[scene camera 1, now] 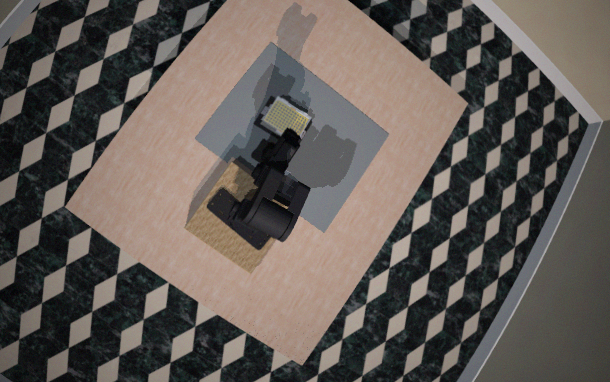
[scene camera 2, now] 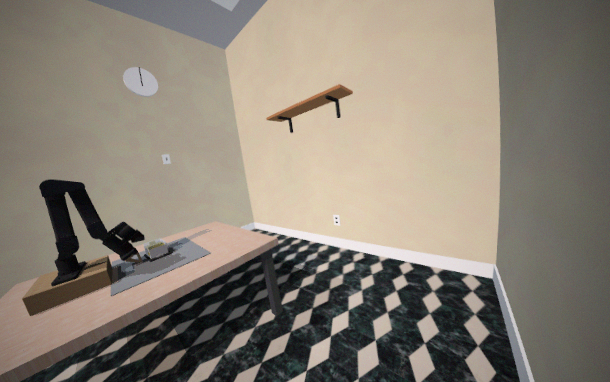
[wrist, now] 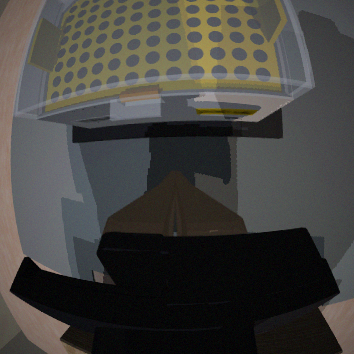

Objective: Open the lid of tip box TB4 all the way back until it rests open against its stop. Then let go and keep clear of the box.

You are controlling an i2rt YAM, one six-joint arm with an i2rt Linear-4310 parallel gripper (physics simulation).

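Where they show: gripper, fingertip midpoint: point(scene camera 2: 141, 261) point(wrist: 174, 177); arm's base, link origin: point(scene camera 1: 239, 220) point(scene camera 2: 70, 273).
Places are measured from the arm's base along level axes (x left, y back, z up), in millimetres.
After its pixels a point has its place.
Observation:
Tip box TB4 point(scene camera 1: 286, 116) {x 92, y -320, z 4 mm} point(scene camera 2: 156, 249) {x 23, y -318, z -11 mm} point(wrist: 145, 113) {x 72, y -270, z -10 mm} stands on the grey mat point(scene camera 1: 367, 132) {x -145, y -489, z -74 mm} point(scene camera 2: 192, 251) {x -71, y -475, z -77 mm} in a black base point(wrist: 175, 132) {x 70, y -270, z -66 mm}. A yellow rack point(wrist: 174, 56) {x 62, y -286, z 3 mm} with rows of round grey spots shows inside. Its clear lid point(wrist: 304, 75) looks to be down over the rack, with its front edge above the pale front wall and an orange-and-white tab point(wrist: 137, 102) {x 76, y -274, z -10 mm} there. My gripper point(scene camera 2: 139, 260) {x 68, y -239, z -75 mm} point(wrist: 174, 177) {x 68, y -239, z -75 mm} is shut and empty. Its brown fingertips are in front of the box, apart from it in the wrist view. In scene camera 1 the arm hides the fingertips.
The arm's base stands on a wooden block point(scene camera 1: 250, 262) {x -102, y 76, z -2 mm} point(scene camera 2: 65, 297) {x -117, y 5, z -58 mm} on the table point(scene camera 1: 345, 280) {x -397, y -66, z -77 mm} point(scene camera 2: 240, 241) {x -208, y -709, z -77 mm}, behind my gripper. Shadows of the arm fall across the mat. A wall shelf point(scene camera 2: 312, 103) and a clock point(scene camera 2: 140, 81) are far from the arm.

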